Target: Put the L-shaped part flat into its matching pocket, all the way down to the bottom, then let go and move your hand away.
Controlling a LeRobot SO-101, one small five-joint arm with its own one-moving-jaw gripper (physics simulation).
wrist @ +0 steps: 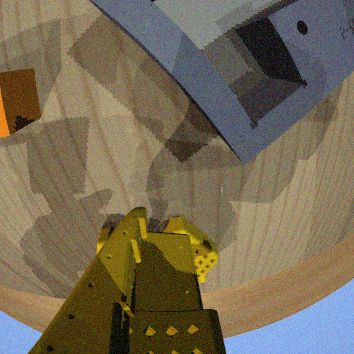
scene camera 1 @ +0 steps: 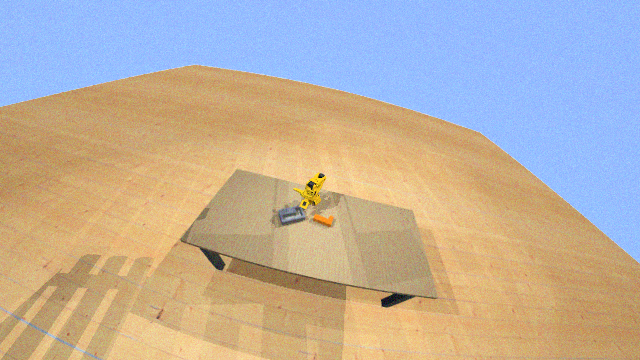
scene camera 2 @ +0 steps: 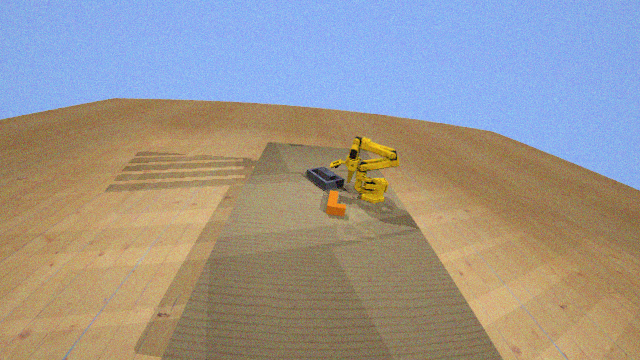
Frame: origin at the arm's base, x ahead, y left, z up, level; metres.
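Seen in the pictures: end effector, tool point: (wrist: 145, 218) (scene camera 2: 348, 181); arm's base, origin of the base link: (wrist: 148, 241) (scene camera 2: 365, 195).
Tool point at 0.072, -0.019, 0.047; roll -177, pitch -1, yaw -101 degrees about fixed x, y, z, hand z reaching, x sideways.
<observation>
Pixels of each thing's top centre, then the offset from my tool point to it, as dx, dy, dz. Level surfaces: height alone.
- orange L-shaped part, middle of its top: (scene camera 2: 337, 198) (scene camera 1: 323, 217) +0.054, +0.111, -0.017
- table, its level: dz -0.047
- blue-grey block, middle of its top: (scene camera 2: 325, 174) (scene camera 1: 291, 213) +0.083, -0.079, -0.010
The orange L-shaped part (scene camera 1: 323, 219) (scene camera 2: 334, 205) lies flat on the table (scene camera 1: 380, 259) (scene camera 2: 291, 291), clear of everything else. Only its end shows at the left edge of the wrist view (wrist: 17, 95). The blue-grey block (scene camera 1: 291, 215) (scene camera 2: 325, 177) (wrist: 211, 95) lies beside it, and its L-shaped pocket (wrist: 267, 70) is empty. My gripper (scene camera 1: 301, 198) (scene camera 2: 342, 170) (wrist: 159, 221) is open and empty. It hangs a little above the table by the block's near corner, apart from the part.
The yellow arm's base (scene camera 2: 372, 189) stands on the table close behind the part and the block. The table's far edge and the wooden floor (scene camera 1: 133, 134) lie beyond.
</observation>
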